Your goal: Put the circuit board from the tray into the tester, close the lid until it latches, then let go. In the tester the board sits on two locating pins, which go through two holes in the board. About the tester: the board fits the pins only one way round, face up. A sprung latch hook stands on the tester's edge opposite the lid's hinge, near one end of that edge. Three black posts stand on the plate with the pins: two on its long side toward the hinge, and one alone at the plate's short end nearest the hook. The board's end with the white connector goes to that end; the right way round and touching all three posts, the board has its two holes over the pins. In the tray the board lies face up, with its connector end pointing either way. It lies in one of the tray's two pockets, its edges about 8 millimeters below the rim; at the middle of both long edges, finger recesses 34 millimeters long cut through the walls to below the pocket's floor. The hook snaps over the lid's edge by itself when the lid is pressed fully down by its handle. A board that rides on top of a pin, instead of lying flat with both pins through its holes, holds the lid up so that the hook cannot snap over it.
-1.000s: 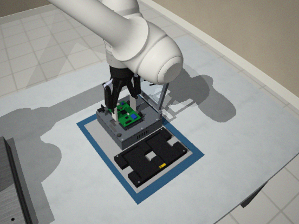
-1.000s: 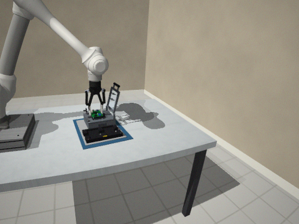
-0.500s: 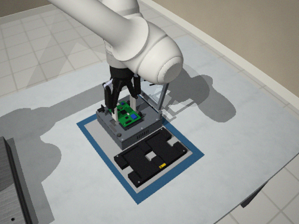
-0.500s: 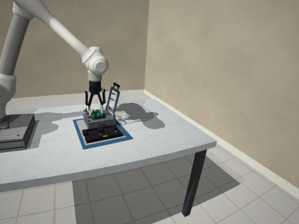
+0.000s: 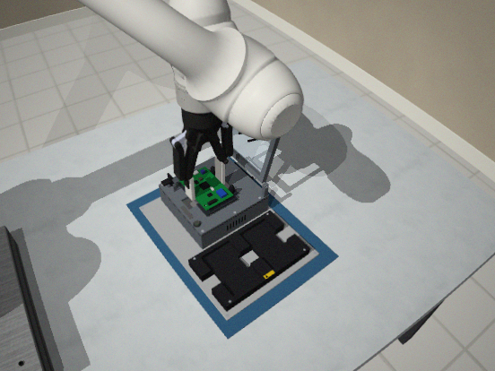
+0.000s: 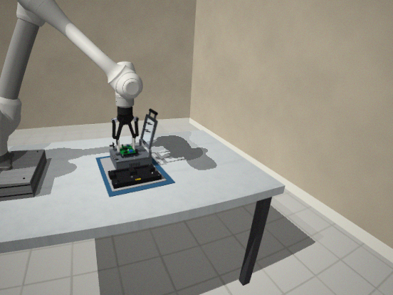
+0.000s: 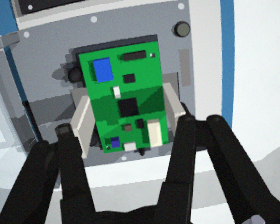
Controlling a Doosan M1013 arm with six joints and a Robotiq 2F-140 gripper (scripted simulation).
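The green circuit board is 20 mm below my hand. The rest, counted from my hand: latch hook 60 mm to the left, 50 mm behind, 20 mm below; then tester lid 130 mm ahead, 80 mm above, 10 mm to the right.
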